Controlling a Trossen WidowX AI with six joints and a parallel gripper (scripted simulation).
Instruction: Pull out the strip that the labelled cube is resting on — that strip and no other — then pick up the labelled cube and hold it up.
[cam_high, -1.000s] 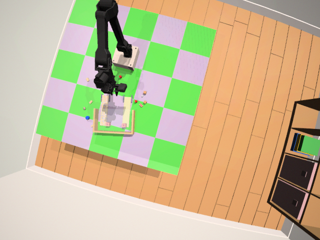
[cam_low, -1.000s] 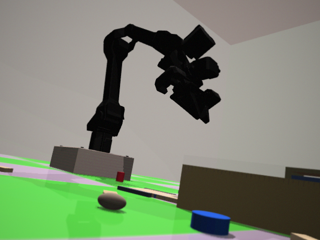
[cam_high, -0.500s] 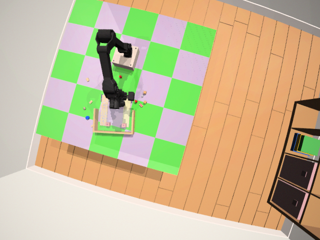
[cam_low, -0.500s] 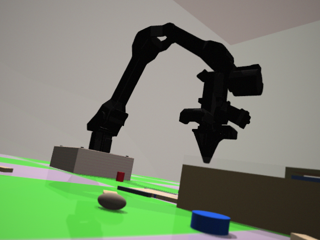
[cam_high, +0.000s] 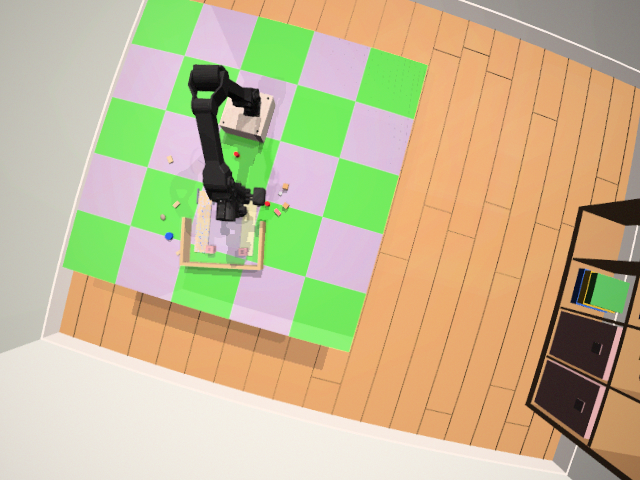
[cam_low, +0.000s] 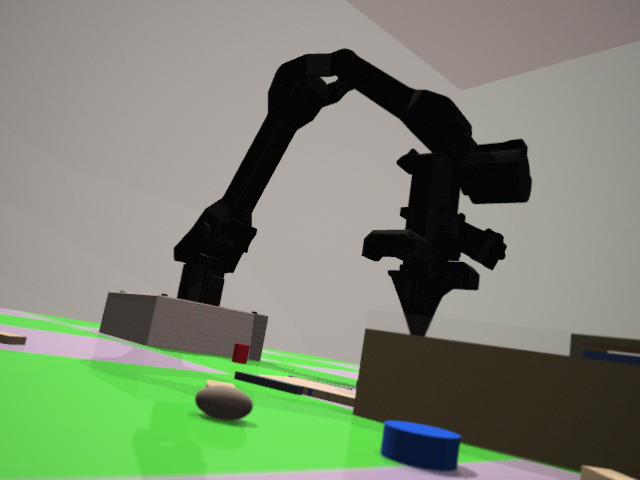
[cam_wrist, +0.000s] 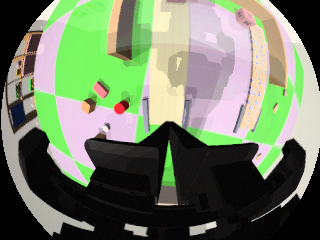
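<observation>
Right now the beige strip is 100 mm ahead of my gripper tip and 60 mm below it. From my gripper tip the other things lie so: grey stone 360 mm to the right, 90 mm ahead, 50 mm below; then blue disc 330 mm to the right, 170 mm ahead, 50 mm below; then pink block 120 mm to the left, 60 mm below, 30 mm ahead.
</observation>
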